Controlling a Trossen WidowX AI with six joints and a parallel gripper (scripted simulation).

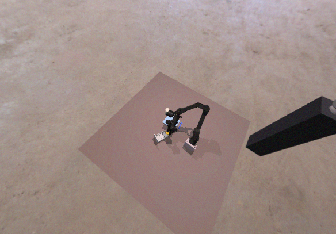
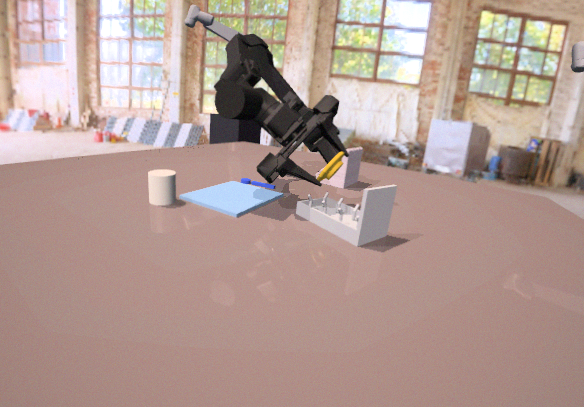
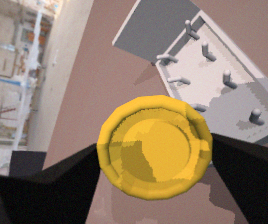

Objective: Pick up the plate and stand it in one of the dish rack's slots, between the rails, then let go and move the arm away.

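Now: gripper tip 5 cm short of the white dish rack, 5 cm above it and 4 cm to the right of it. From my gripper tip the other things lie so: yellow plate: 1 cm to the right; then light blue mat: 17 cm to the right, 7 cm below, 6 cm ahead; then blue spoon: 20 cm to the right, 7 cm below, 4 cm behind.
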